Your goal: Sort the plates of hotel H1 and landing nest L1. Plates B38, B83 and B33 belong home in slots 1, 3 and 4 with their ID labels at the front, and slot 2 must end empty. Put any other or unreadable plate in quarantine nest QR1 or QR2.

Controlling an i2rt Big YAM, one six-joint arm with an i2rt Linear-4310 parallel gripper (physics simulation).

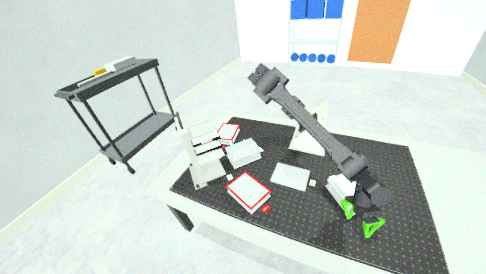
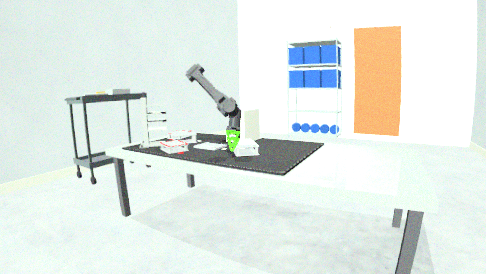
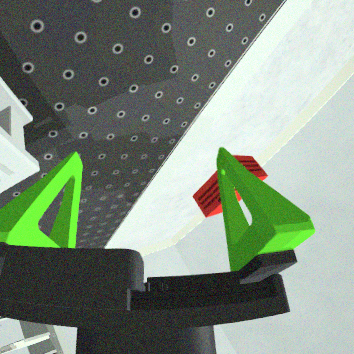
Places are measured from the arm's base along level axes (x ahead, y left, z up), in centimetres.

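Pixels of known places: gripper, fingertip midpoint: [image 1: 357,227] [image 2: 231,149] [image 3: 147,154].
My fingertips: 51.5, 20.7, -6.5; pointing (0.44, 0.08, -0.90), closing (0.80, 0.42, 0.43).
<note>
Behind a point stands the place of what it marks, as x, y, z.
My gripper [image 1: 358,220] {51.5, 20.7, -6.5} [image 2: 233,141] {51.5, 20.7, -6.5} [image 3: 147,154] {51.5, 20.7, -6.5} is open and empty, its green fingers low over the mat beside a white raised block [image 1: 340,189] [image 2: 246,147] {41.9, 24.1, -7.4} [image 3: 12,142] {43.6, 21.7, -7.2} on the right. Hotel H1 [image 1: 187,155] {45.4, -47.0, 8.3} [image 2: 144,122] {44.4, -46.0, 4.1} stands at the left with several stacked shelves; its slot contents and ID labels are unreadable. A red-outlined quarantine nest [image 1: 248,190] {44.9, -21.8, -7.8} [image 2: 173,144] {47.0, -20.0, -7.9} lies in front, with a red tag [image 1: 266,208] {49.0, -12.8, -11.8}. Another red-outlined nest [image 1: 229,131] {6.2, -46.9, -7.8} is behind. A white raised block [image 1: 243,151] {23.7, -31.2, -5.8} and a flat white slab [image 1: 291,176] {30.5, -5.1, -10.6} [image 2: 209,146] {32.9, -4.2, -10.6} lie between; which is L1 cannot be told.
The white arm base [image 1: 307,144] {7.8, 0.6, -8.7} stands at the back of the dark perforated mat [image 1: 400,200] {32.6, 41.8, -11.6} [image 2: 280,162] {48.2, 44.3, -11.8} [image 3: 117,90] {50.7, 22.2, -11.8}. A dark cart [image 1: 120,79] [image 2: 107,98] is left of the table. A shelf rack and an orange door [image 1: 378,32] [image 2: 377,82] are behind.
</note>
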